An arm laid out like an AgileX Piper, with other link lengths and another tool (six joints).
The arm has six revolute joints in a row. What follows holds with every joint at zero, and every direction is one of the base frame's. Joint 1 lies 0.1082 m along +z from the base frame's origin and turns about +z. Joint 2 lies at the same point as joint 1 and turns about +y. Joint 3 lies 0.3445 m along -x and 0.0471 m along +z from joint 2 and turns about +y. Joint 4 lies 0.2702 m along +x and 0.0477 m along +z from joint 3 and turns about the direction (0.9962, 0, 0.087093). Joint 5 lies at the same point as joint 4 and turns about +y. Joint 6 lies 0.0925 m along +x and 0.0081 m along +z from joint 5 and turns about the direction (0.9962, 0, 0.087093). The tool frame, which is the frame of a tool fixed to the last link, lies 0.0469 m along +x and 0.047 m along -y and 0.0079 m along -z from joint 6; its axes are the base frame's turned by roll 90.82, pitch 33.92 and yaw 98.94 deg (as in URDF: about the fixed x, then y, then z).
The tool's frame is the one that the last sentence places.
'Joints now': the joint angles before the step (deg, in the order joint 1, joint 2, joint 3, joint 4, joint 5, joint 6). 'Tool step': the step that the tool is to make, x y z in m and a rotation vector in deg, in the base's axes. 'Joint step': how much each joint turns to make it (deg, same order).
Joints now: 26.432 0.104 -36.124 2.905 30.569 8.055
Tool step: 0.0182 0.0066 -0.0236 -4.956 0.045 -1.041
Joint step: -0.019 -0.002 6.075 -0.286 -3.729 -4.362
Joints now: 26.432 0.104 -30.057 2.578 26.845 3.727
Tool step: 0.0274 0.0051 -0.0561 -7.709 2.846 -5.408
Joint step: -3.143 0.006 11.745 -4.182 -5.909 -2.177
